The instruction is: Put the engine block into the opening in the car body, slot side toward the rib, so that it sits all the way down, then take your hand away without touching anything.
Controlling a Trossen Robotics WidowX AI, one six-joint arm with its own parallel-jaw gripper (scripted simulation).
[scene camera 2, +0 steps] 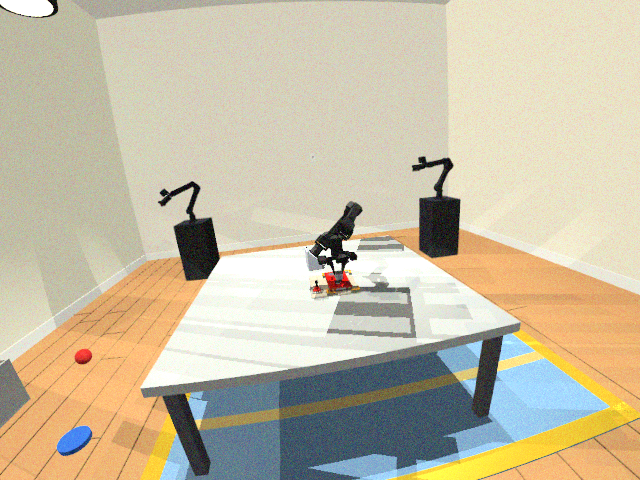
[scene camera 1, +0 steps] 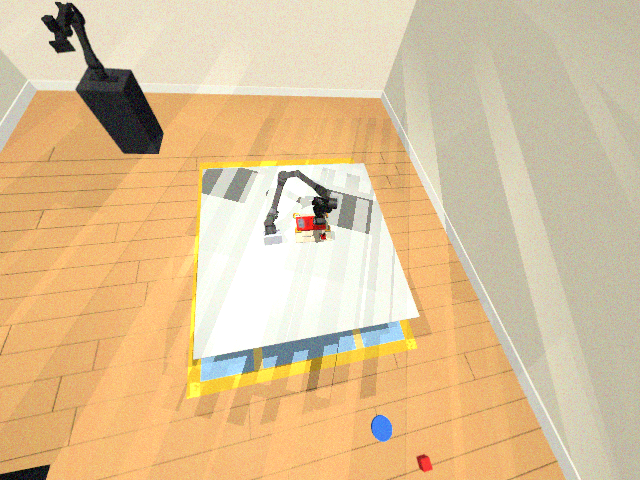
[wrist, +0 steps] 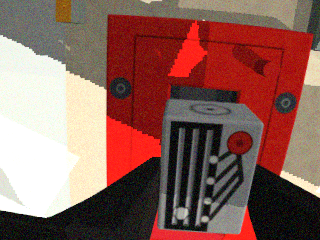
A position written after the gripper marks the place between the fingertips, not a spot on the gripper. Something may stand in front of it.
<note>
The gripper point(wrist: 203, 170) holds an engine block point(wrist: 208, 153). Also in view: a red car body point(wrist: 149, 59).
</note>
